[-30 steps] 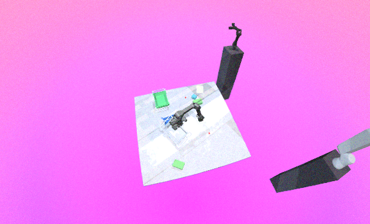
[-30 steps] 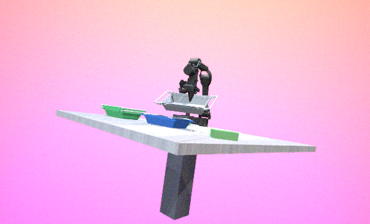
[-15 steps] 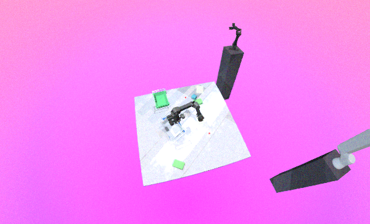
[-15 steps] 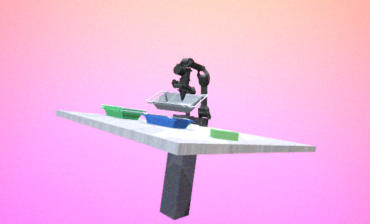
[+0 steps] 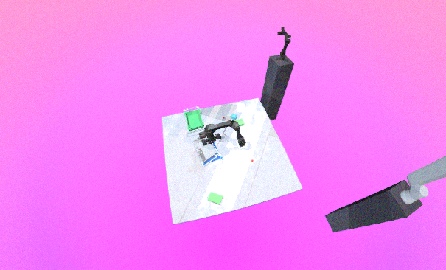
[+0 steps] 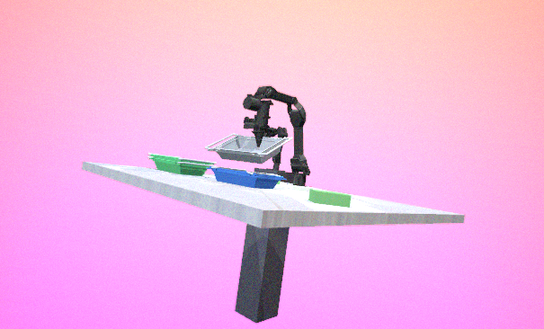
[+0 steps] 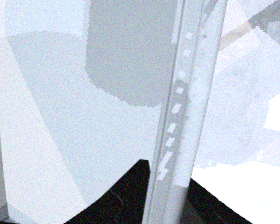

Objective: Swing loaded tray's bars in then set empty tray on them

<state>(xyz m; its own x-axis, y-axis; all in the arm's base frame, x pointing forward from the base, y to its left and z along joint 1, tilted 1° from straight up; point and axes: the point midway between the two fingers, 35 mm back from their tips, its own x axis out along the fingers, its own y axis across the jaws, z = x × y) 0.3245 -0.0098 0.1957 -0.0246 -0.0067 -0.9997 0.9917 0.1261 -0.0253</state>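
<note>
My gripper tip is now 80 mm short of the grey tray, 10 mm to the right of it and 10 mm above it. The rest, counted from my gripper tip: white block (520 mm behind, 510 mm to the right, 180 mm below); then cyan block (380 mm to the right, 380 mm behind, 160 mm below).
</note>
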